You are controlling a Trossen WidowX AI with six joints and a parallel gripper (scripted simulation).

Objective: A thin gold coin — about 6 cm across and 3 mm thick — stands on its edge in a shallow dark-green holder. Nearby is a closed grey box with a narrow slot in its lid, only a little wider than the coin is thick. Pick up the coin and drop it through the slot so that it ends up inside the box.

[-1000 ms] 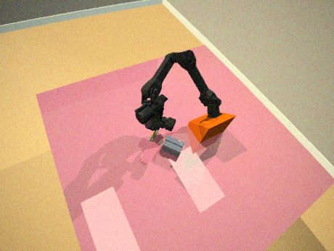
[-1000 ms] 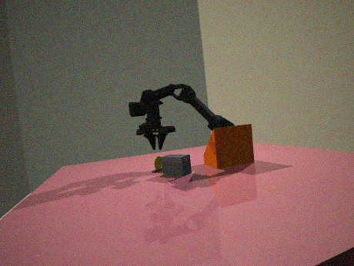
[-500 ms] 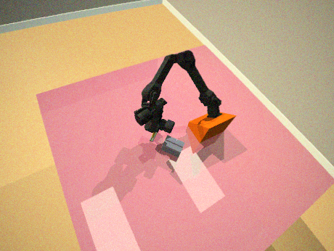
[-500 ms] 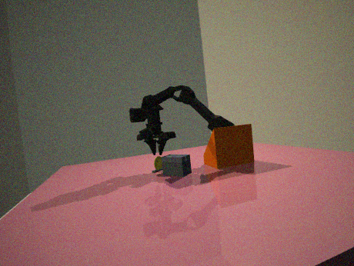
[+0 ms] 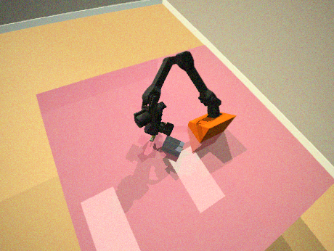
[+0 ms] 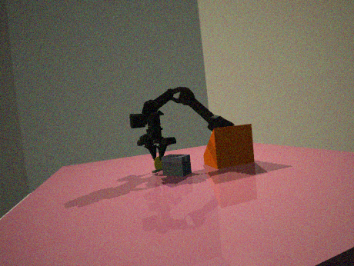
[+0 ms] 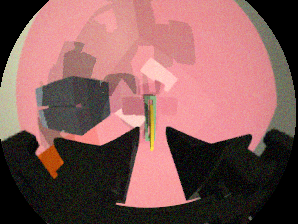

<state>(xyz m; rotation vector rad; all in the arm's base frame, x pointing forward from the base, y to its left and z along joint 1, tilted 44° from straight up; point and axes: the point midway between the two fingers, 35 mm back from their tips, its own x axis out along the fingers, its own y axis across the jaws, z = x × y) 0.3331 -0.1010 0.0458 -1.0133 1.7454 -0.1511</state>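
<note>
Now: gripper tip 10 mm above the gold coin.
</note>
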